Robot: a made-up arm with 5 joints. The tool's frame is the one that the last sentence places. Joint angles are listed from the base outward.
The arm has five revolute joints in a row. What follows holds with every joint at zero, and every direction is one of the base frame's.
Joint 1 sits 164.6 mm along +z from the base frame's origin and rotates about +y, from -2.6 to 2.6 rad.
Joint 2 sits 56.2 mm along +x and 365.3 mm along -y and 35.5 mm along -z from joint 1 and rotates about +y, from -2.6 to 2.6 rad.
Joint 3 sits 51.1 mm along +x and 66.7 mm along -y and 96.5 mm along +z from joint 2 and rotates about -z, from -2.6 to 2.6 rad.
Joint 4 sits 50.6 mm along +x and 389.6 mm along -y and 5.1 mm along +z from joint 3 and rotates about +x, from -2.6 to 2.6 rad.
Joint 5 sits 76.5 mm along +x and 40.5 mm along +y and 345.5 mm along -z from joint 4 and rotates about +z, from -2.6 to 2.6 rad.
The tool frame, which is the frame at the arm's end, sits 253.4 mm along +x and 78.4 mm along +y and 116.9 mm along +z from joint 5; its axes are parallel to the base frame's.
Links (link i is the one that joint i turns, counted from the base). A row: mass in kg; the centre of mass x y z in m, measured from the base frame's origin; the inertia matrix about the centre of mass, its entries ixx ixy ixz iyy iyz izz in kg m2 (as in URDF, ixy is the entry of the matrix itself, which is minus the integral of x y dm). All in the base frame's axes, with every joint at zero. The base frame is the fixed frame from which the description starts. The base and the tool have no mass.
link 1: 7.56; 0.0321 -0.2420 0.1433; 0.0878 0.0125 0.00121 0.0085 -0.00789 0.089
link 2: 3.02; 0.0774 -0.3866 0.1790; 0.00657 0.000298 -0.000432 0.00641 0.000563 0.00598
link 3: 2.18; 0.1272 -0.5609 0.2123; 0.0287 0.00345 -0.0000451 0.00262 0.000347 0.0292
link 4: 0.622; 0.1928 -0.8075 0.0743; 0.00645 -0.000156 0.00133 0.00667 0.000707 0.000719
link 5: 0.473; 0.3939 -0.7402 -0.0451; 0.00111 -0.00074 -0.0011 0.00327 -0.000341 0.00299
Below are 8 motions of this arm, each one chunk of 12 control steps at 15 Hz.
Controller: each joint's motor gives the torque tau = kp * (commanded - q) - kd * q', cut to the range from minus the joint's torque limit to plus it. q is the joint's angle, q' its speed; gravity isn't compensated. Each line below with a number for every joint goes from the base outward.
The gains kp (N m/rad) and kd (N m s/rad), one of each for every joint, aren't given. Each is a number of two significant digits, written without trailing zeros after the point. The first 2 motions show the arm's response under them.
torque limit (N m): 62 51 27 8.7 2.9
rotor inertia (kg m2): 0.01 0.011 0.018 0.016 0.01
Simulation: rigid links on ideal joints. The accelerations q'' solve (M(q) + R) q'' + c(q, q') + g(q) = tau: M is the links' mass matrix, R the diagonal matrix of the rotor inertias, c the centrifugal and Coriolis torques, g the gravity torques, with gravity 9.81 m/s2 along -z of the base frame. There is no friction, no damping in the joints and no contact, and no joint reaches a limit. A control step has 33 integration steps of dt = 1/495 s. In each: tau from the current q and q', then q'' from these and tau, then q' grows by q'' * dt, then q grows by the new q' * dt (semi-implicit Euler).
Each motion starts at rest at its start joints. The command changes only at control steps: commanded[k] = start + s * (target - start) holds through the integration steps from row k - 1 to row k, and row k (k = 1, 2, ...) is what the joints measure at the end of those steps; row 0 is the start. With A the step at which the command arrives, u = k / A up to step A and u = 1 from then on. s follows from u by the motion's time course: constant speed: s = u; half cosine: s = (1 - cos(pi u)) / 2; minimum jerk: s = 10 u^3 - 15 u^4 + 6 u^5; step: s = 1 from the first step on.
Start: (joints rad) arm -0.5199 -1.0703 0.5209 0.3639 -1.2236
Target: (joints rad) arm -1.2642 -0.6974 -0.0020 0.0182 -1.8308
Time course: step
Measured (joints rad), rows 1 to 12:
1: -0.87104 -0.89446 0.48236 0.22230 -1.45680
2: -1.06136 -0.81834 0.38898 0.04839 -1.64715
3: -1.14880 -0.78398 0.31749 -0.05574 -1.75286
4: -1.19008 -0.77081 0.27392 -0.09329 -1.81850
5: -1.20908 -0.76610 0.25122 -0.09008 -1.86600
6: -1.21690 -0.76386 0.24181 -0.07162 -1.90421
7: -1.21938 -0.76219 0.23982 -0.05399 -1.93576
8: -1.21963 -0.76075 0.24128 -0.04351 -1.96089
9: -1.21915 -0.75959 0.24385 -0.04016 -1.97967
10: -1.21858 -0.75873 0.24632 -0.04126 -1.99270
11: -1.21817 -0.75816 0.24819 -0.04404 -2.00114
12: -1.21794 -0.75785 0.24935 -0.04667 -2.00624
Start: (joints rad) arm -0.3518 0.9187 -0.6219 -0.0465 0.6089
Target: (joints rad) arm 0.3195 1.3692 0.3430 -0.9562 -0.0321
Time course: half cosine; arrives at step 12
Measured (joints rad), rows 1 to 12:
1: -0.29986 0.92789 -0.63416 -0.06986 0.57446
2: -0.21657 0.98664 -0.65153 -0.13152 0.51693
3: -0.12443 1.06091 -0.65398 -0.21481 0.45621
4: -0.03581 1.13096 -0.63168 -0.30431 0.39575
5: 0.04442 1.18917 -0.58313 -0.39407 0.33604
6: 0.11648 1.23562 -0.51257 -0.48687 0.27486
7: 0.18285 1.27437 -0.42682 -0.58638 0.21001
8: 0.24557 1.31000 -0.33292 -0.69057 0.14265
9: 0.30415 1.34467 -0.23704 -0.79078 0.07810
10: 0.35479 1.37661 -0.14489 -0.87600 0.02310
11: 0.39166 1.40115 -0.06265 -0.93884 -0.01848
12: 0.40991 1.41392 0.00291 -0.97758 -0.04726
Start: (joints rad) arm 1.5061 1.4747 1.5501 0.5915 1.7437
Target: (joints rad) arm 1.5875 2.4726 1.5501 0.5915 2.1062
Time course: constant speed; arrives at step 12
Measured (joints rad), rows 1 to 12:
1: 1.49137 1.53493 1.55010 0.63027 1.74541
2: 1.49580 1.61752 1.55035 0.70244 1.74728
3: 1.50543 1.70440 1.55072 0.76537 1.75131
4: 1.51219 1.78714 1.55183 0.80235 1.76057
5: 1.51501 1.86491 1.55384 0.81297 1.77683
6: 1.51580 1.94012 1.55656 0.80456 1.80000
7: 1.51642 2.01503 1.55965 0.78582 1.82882
8: 1.51773 2.09071 1.56280 0.76339 1.86169
9: 1.51974 2.16725 1.56581 0.74082 1.89727
10: 1.52216 2.24431 1.56854 0.71924 1.93467
11: 1.52471 2.32156 1.57094 0.69832 1.97342
12: 1.52725 2.39884 1.57302 0.67730 2.01340

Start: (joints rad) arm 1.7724 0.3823 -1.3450 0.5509 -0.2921
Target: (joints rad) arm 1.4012 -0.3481 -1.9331 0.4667 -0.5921
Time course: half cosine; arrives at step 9
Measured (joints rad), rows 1 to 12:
1: 1.74130 0.38404 -1.34762 0.52747 -0.30692
2: 1.70205 0.34411 -1.35833 0.48348 -0.34465
3: 1.65843 0.27530 -1.38552 0.43261 -0.39901
4: 1.61129 0.18680 -1.43201 0.37908 -0.46478
5: 1.56128 0.08600 -1.49417 0.32642 -0.53680
6: 1.51011 -0.01927 -1.56452 0.27942 -0.60910
7: 1.46140 -0.11967 -1.63467 0.24357 -0.67476
8: 1.42067 -0.20412 -1.69710 0.22339 -0.72691
9: 1.39444 -0.26061 -1.74545 0.22025 -0.76039
10: 1.38769 -0.28325 -1.77750 0.23049 -0.77685
11: 1.39832 -0.27771 -1.79643 0.24636 -0.78335
12: 1.41725 -0.25733 -1.80682 0.26102 -0.78529

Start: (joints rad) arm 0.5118 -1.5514 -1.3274 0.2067 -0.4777
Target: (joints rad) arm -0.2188 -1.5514 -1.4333 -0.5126 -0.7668
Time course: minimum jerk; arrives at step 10
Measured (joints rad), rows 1 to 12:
1: 0.53598 -1.55217 -1.32592 0.23172 -0.46647
2: 0.54986 -1.52143 -1.33108 0.26590 -0.43940
3: 0.53541 -1.47585 -1.34682 0.26544 -0.41115
4: 0.48243 -1.43381 -1.36933 0.21783 -0.39327
5: 0.39222 -1.40756 -1.39361 0.13009 -0.39143
6: 0.27606 -1.40282 -1.41584 0.01732 -0.40690
7: 0.15024 -1.42161 -1.43358 -0.10368 -0.43828
8: 0.03123 -1.46365 -1.44565 -0.21726 -0.48212
9: -0.06824 -1.52528 -1.45224 -0.31104 -0.53294
10: -0.14282 -1.59702 -1.45474 -0.37870 -0.58381
11: -0.19615 -1.66408 -1.45543 -0.42196 -0.62809
12: -0.23190 -1.71613 -1.45619 -0.44724 -0.66245

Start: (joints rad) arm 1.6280 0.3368 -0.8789 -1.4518 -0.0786
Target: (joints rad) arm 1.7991 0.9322 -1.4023 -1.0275 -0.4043
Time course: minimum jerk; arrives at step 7
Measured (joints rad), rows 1 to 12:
1: 1.60803 0.35802 -0.89385 -1.47542 -0.08852
2: 1.58706 0.37767 -0.93153 -1.50092 -0.12632
3: 1.56547 0.41529 -0.98966 -1.50957 -0.20147
4: 1.55197 0.47989 -1.06970 -1.49304 -0.30620
5: 1.55601 0.56623 -1.16783 -1.44891 -0.41449
6: 1.58174 0.65940 -1.26954 -1.38291 -0.49359
7: 1.62356 0.74393 -1.35437 -1.30516 -0.52495
8: 1.66654 0.81286 -1.40943 -1.22649 -0.51853
9: 1.69862 0.86130 -1.43507 -1.15813 -0.49512
10: 1.71402 0.88617 -1.43952 -1.11066 -0.47122
11: 1.71236 0.88817 -1.43225 -1.09111 -0.45759
12: 1.69717 0.87181 -1.42034 -1.10029 -0.46004

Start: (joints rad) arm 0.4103 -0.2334 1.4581 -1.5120 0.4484
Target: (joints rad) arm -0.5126 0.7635 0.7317 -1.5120 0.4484
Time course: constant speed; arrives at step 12
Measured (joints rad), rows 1 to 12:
1: 0.38033 -0.21848 1.45066 -1.48545 0.46492
2: 0.31116 -0.19072 1.42815 -1.43539 0.49943
3: 0.22529 -0.15653 1.39032 -1.37953 0.53970
4: 0.13700 -0.11267 1.33968 -1.32822 0.57646
5: 0.05439 -0.05390 1.27965 -1.28990 0.60335
6: -0.01898 0.02258 1.21399 -1.27051 0.61769
7: -0.08335 0.11540 1.14622 -1.27156 0.62038
8: -0.14165 0.21959 1.07875 -1.28892 0.61453
9: -0.19786 0.32866 1.01213 -1.31419 0.60377
10: -0.25542 0.43680 0.94524 -1.33815 0.59120
11: -0.31631 0.54055 0.87652 -1.35410 0.57902
12: -0.38077 0.63922 0.80511 -1.35951 0.56861

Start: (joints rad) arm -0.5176 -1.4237 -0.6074 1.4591 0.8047
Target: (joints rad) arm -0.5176 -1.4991 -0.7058 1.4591 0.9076
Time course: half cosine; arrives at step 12
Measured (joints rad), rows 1 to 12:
1: -0.50047 -1.47572 -0.58991 1.45153 0.81619
2: -0.50919 -1.53326 -0.56537 1.46049 0.85529
3: -0.52256 -1.57837 -0.54925 1.49343 0.90572
4: -0.53253 -1.60971 -0.54178 1.53054 0.95278
5: -0.53782 -1.63027 -0.54130 1.55597 0.99002
6: -0.53933 -1.64346 -0.54651 1.56556 1.01649
7: -0.53854 -1.65222 -0.55610 1.56312 1.03405
8: -0.53684 -1.65880 -0.56841 1.55501 1.04555
9: -0.53526 -1.66455 -0.58167 1.54657 1.05360
10: -0.53436 -1.67001 -0.59429 1.54076 1.05996
11: -0.53424 -1.67497 -0.60507 1.53836 1.06539
12: -0.53474 -1.67885 -0.61315 1.53868 1.06986

